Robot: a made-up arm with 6 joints. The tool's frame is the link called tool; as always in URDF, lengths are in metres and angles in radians. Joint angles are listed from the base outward. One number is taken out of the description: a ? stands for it. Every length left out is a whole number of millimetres.
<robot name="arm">
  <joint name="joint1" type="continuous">
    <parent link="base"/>
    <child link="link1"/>
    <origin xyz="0 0 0.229"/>
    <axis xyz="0 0 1"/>
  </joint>
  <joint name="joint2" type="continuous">
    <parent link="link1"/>
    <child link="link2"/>
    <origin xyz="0 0 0" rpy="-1.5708 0 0"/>
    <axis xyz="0 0 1"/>
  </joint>
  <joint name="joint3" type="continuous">
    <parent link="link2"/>
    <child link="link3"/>
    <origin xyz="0.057 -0.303 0"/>
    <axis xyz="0 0 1"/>
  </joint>
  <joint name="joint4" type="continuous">
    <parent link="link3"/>
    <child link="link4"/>
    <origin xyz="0.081 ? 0" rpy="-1.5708 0 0"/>
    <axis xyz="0 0 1"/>
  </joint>
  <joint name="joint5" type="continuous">
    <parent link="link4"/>
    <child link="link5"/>
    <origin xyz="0 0 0" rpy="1.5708 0 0"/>
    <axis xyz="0 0 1"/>
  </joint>
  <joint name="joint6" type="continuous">
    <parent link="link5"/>
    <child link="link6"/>
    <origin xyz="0.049 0.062 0" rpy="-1.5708 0 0"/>
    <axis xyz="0 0 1"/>
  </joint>
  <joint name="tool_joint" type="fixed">
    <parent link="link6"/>
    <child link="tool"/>
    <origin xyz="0 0 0" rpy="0 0 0"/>
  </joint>
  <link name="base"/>
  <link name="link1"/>
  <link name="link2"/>
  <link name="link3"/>
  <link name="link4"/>
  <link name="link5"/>
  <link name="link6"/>
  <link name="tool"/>
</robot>
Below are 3 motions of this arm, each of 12 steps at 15 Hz.
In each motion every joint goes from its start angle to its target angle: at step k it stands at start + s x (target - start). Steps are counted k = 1, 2, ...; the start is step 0. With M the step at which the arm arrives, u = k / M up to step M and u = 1 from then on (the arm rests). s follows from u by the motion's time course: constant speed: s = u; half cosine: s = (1 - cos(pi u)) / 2; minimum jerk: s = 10 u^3 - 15 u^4 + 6 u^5.
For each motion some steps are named. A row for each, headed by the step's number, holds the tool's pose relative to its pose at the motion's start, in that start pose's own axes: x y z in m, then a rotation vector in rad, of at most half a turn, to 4 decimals.
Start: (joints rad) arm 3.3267 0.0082 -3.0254 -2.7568 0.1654 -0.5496
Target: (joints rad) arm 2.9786 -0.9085 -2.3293 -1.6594 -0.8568 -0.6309
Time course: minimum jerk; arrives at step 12
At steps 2, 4, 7, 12:
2: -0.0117 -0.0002 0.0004 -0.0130 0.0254 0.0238
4: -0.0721 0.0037 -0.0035 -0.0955 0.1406 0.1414
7: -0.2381 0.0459 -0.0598 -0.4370 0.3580 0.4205
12: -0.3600 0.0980 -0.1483 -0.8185 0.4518 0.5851

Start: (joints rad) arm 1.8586 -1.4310 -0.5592 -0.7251 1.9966 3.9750
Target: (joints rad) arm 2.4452 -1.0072 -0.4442 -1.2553 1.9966 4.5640
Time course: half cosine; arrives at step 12
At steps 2, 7, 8, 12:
2: -0.0034 0.0100 0.0007 0.0275 -0.0283 0.0013
7: -0.0028 0.0993 -0.0052 0.1581 -0.3883 0.0184
8: 0.0043 0.1180 -0.0088 0.1558 -0.4872 0.0241
12: 0.0268 0.1541 -0.0177 0.1101 -0.7053 0.0379

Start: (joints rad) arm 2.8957 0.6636 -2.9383 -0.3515 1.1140 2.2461
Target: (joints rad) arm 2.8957 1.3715 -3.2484 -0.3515 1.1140 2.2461
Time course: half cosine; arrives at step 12
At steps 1, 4, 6, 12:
1: -0.0003 0.0033 0.0058 -0.0056 0.0032 -0.0021
4: -0.0003 0.0532 0.0815 -0.0823 0.0466 -0.0307
6: 0.0071 0.1153 0.1557 -0.1646 0.0932 -0.0615
12: 0.0441 0.2601 0.2761 -0.3293 0.1863 -0.1229

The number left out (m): 0.359
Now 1 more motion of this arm.
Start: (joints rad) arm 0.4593 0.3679 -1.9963 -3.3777 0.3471 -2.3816
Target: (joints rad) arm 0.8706 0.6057 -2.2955 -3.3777 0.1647 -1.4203
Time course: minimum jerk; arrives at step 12
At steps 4, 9, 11, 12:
4: -0.0336 -0.0390 0.0104 0.0445 -0.0604 0.2329
9: -0.1399 -0.1804 0.0101 0.1028 -0.3220 0.9744
11: -0.1542 -0.2018 0.0055 0.0984 -0.3663 1.0772
12: -0.1550 -0.2029 0.0052 0.0981 -0.3686 1.0825

